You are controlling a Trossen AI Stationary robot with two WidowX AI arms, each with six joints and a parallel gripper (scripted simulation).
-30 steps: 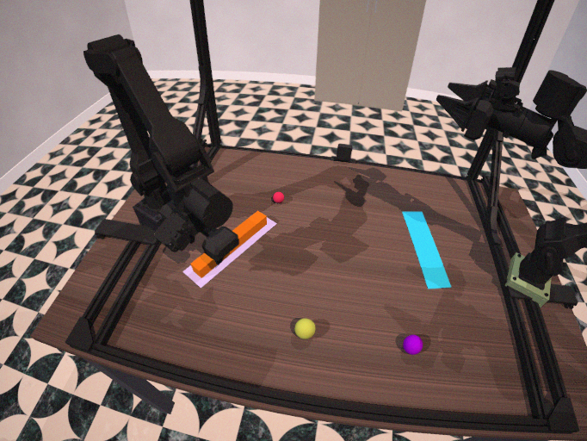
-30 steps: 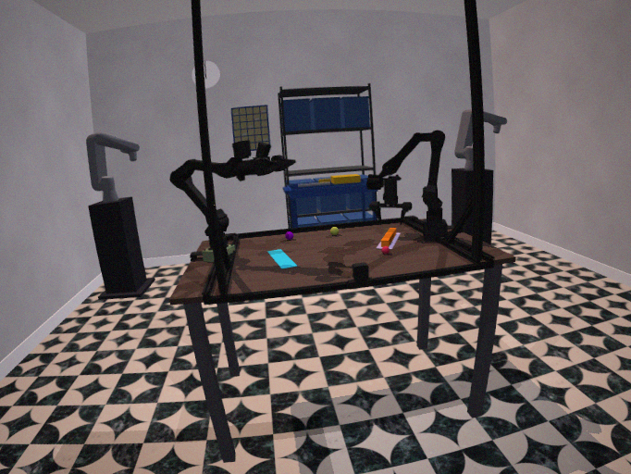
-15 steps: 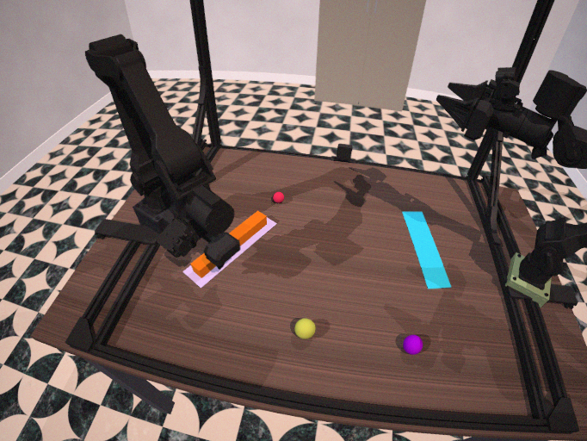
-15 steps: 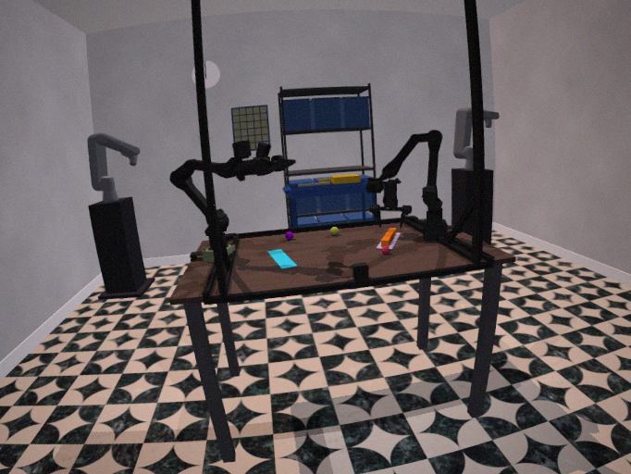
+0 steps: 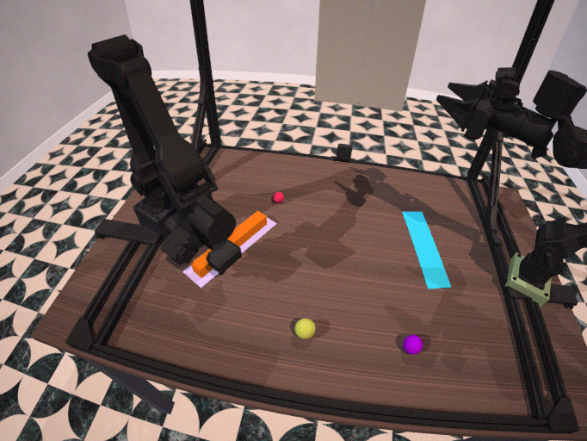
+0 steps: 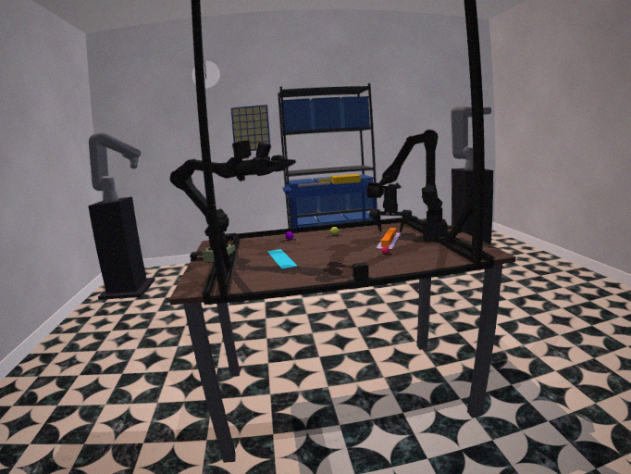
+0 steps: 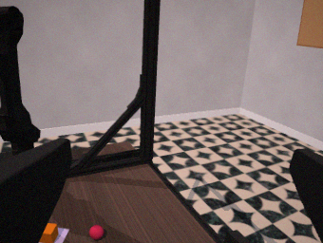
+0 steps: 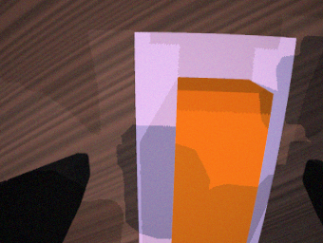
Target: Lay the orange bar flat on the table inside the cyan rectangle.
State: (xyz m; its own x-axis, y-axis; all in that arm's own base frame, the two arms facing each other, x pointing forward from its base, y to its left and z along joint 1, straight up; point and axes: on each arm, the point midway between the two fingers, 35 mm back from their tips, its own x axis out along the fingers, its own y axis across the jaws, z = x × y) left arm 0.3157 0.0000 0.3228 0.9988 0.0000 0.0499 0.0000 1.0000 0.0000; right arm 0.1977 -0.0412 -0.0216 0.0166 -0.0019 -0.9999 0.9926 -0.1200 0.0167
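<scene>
My right gripper is now 7 cm past the orange bar, 4 cm above it and 3 cm to the right of it. The rest, counted from my right hand: yellow ball 24 cm to the left, 11 cm ahead, 3 cm below; lavender rectangle 7 cm behind, 5 cm below, 3 cm to the left; red ball 25 cm behind, 10 cm to the left, 4 cm below.
Right now the orange bar is 43 cm to the right of my left hand, 35 cm below it and 16 cm ahead of it. Round my left hand: purple ball (35 cm below, 33 cm ahead, 1 cm to the right); cyan rectangle (37 cm below, 5 cm ahead, 3 cm to the left); red ball (36 cm to the right, 35 cm below, 2 cm behind).
</scene>
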